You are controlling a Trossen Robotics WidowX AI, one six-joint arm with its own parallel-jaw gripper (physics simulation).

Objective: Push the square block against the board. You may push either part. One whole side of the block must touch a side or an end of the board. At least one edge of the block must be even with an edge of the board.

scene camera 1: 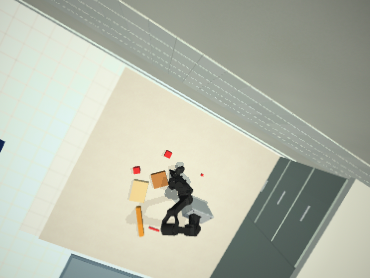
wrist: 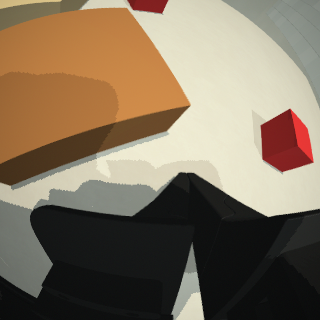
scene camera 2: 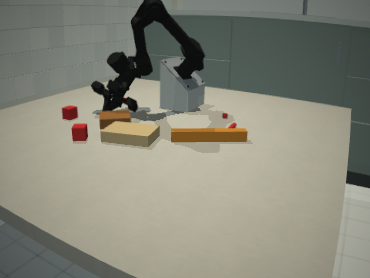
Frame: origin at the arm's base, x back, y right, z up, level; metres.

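Seen in the pictures: gripper, between the fingertips: (scene camera 1: 169, 170) (wrist: 184, 179); arm's base, origin of its link: (scene camera 1: 195, 216) (scene camera 2: 182, 73).
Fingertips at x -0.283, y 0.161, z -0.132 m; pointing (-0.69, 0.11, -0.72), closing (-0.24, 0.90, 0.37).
Observation:
Offsets run from my fingertips to a thing's middle.
The square block @[dz +0.010, dx -0.029, dy -0.090 m] (scene camera 1: 159, 179) (scene camera 2: 115, 119) (wrist: 95, 60) is orange-brown and lies flat. The pale yellow board @[dz +0.010, dx -0.112, dy -0.228 m] (scene camera 1: 138, 191) (scene camera 2: 129, 130) lies flat beside it, with a narrow gap between them in scene camera 1; a bit of the board (wrist: 27, 7) shows at the top left of the wrist view. The block looks slightly turned relative to the board. My gripper (scene camera 1: 172, 173) (scene camera 2: 105, 109) (wrist: 184, 179) is shut and empty, with its fingertips low over the table, beside the block on the side away from the board. In the wrist view a strip of table shows between fingertips and block.
One red cube @[dz +0.014, dx -0.200, dy -0.103 m] (scene camera 1: 136, 170) (scene camera 2: 79, 132) (wrist: 149, 4) lies near the board, another @[dz +0.014, dx -0.072, dy +0.096 m] (scene camera 1: 168, 154) (scene camera 2: 69, 112) (wrist: 286, 142) near the block. An orange bar @[dz +0.009, dx +0.006, dy -0.425 m] (scene camera 1: 140, 221) (scene camera 2: 209, 135), a red stick @[dz +0.001, dx +0.129, dy -0.441 m] (scene camera 1: 154, 229) (scene camera 2: 232, 126) and a tiny red cube (scene camera 1: 202, 175) (scene camera 2: 225, 115) lie farther off.

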